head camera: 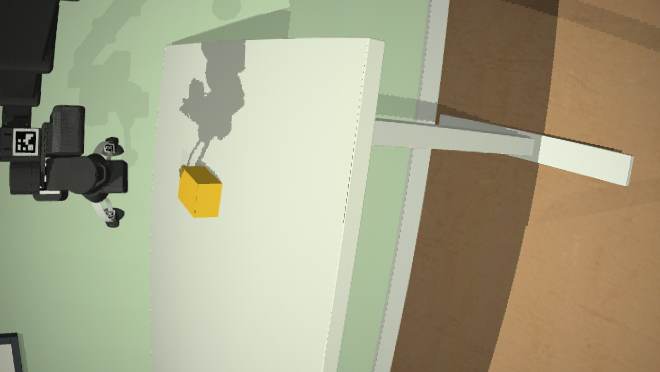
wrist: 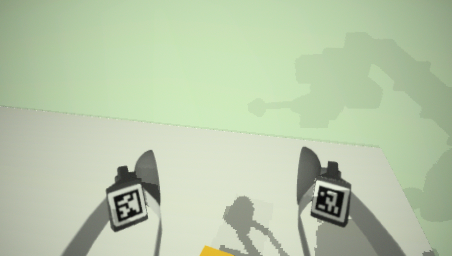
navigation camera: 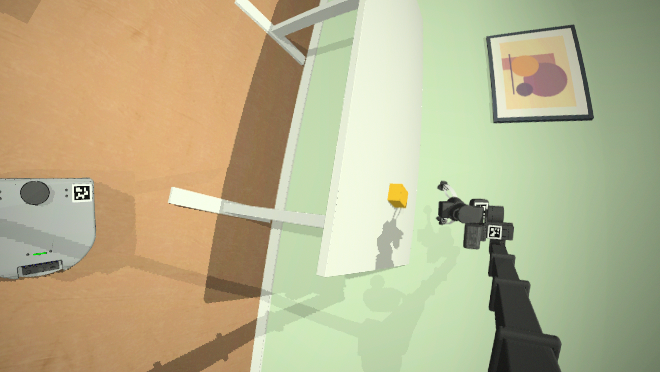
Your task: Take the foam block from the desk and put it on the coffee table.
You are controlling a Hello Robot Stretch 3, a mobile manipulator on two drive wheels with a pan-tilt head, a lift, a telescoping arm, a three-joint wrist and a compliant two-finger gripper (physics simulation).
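Note:
The yellow foam block stands on the white desk near its wall-side edge. In the wrist view a corner of the foam block shows at the bottom edge, below and between the fingers, with part of the desk behind. My gripper is open and empty, its fingers wide apart. In the head view it appears left of the block, over the wall, and the two are apart. The coffee table does not show in these views.
A framed picture hangs on the green wall. The desk's white legs reach the wooden floor. My grey base is at the left of the navigation view; my black arm extends at the lower right.

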